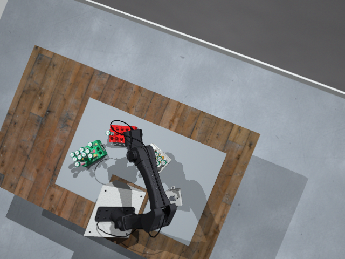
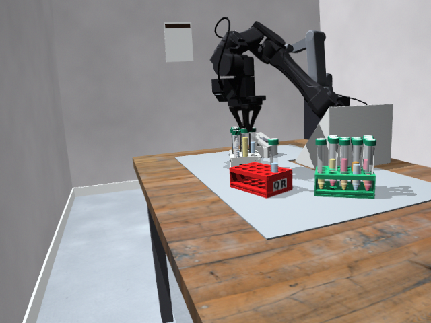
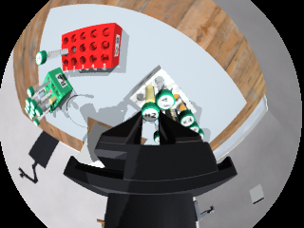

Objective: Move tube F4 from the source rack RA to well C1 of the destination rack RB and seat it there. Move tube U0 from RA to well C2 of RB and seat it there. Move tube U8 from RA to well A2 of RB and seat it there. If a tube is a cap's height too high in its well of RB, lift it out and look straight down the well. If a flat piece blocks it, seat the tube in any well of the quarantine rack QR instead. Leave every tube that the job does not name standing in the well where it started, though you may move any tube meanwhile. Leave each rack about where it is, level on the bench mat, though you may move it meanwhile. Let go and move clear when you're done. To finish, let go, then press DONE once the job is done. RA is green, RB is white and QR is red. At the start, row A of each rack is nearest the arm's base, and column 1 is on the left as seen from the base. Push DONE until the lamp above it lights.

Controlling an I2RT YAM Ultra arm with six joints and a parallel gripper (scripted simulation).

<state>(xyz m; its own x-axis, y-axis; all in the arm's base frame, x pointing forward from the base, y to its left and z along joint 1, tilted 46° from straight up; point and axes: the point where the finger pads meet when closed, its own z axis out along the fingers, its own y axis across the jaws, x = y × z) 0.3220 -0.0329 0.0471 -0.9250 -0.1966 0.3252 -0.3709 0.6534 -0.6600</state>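
Right now my hand is 1 cm short of the tube with yellow filling and 6 cm above it. The rest, counted from my hand: red rack QR: 5 cm ahead, 16 cm to the left, 10 cm below; tube: 4 cm ahead, 20 cm to the left, 6 cm below; white rack RB: 1 cm behind, 4 cm to the right, 10 cm below.
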